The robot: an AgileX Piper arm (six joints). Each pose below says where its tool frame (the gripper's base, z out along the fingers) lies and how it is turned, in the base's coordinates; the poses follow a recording.
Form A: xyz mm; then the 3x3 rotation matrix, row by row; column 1 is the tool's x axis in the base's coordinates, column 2 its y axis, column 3 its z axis. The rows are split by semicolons.
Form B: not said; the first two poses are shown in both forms.
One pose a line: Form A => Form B
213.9 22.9 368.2; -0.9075 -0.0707 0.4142; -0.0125 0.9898 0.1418; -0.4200 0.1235 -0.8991 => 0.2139 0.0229 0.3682 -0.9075 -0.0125 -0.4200 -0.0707 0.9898 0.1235
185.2 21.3 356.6; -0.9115 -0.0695 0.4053; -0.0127 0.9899 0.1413; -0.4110 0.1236 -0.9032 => 0.1852 0.0213 0.3566 -0.9115 -0.0127 -0.4110 -0.0695 0.9899 0.1236
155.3 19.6 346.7; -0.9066 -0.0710 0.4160; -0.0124 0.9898 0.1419; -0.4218 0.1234 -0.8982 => 0.1553 0.0196 0.3467 -0.9066 -0.0124 -0.4218 -0.0710 0.9898 0.1234
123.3 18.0 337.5; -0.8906 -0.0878 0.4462; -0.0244 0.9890 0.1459; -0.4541 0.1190 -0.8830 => 0.1233 0.0180 0.3375 -0.8906 -0.0244 -0.4541 -0.0878 0.9890 0.1190
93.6 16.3 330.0; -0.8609 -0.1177 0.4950; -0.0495 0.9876 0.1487; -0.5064 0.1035 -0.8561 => 0.0936 0.0163 0.3300 -0.8609 -0.0495 -0.5064 -0.1177 0.9876 0.1035
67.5 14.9 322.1; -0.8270 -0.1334 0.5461; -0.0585 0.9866 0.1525; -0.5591 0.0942 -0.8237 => 0.0675 0.0149 0.3221 -0.8270 -0.0585 -0.5591 -0.1334 0.9866 0.0942
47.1 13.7 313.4; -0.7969 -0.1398 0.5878; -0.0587 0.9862 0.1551; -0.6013 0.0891 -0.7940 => 0.0471 0.0137 0.3134 -0.7969 -0.0587 -0.6013 -0.1398 0.9862 0.0891
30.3 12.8 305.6; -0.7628 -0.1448 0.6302; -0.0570 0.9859 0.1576; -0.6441 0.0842 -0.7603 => 0.0303 0.0128 0.3056 -0.7628 -0.0570 -0.6441 -0.1448 0.9859 0.0842
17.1 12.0 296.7; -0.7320 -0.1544 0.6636; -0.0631 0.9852 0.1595; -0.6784 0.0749 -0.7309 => 0.0171 0.0120 0.2967 -0.7320 -0.0631 -0.6784 -0.1544 0.9852 0.0749
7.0 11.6 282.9; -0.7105 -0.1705 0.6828; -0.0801 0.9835 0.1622; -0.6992 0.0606 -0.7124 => 0.0070 0.0116 0.2829 -0.7105 -0.0801 -0.6992 -0.1705 0.9835 0.0606
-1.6 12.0 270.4; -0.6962 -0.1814 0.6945; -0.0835 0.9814 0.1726; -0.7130 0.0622 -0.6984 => -0.0016 0.0120 0.2704 -0.6962 -0.0835 -0.7130 -0.1814 0.9814 0.0622
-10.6 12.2 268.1; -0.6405 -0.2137 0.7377; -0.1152 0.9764 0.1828; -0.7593 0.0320 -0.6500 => -0.0106 0.0122 0.2681 -0.6405 -0.1152 -0.7593 -0.2137 0.9764 0.0320
